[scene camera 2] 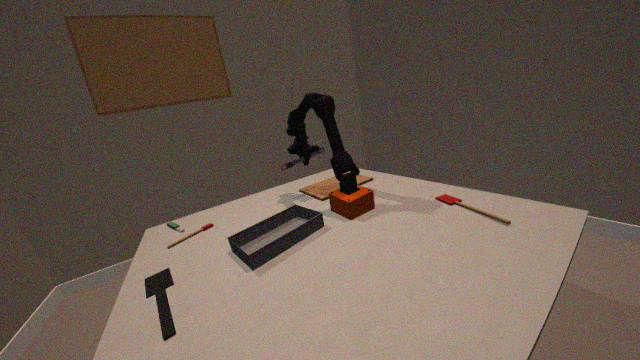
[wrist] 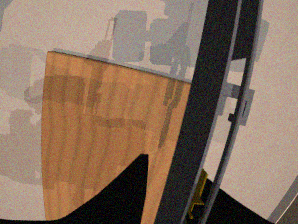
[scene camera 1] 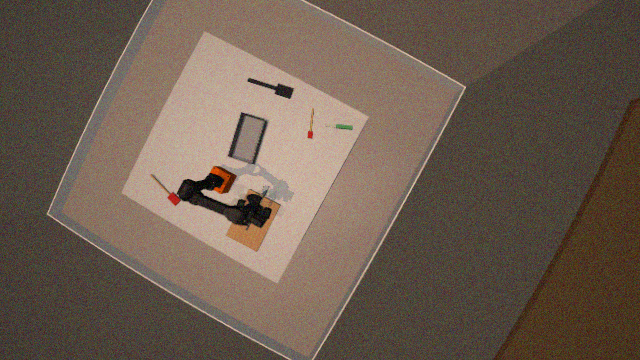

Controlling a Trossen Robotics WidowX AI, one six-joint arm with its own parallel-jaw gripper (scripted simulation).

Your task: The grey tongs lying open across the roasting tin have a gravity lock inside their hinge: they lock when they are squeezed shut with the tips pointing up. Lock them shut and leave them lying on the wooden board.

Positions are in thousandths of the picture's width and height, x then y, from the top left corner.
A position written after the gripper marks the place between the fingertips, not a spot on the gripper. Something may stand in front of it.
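Note:
The robot's gripper is visible (wrist: 535, 725). A wooden board (scene camera 1: 396, 660) (wrist: 331, 525) is part of the scene, and so is a roasting tin (scene camera 1: 387, 385) (scene camera 2: 399, 682). There is also a black spatula (scene camera 2: 245, 790), which is out of frame in the wrist view.

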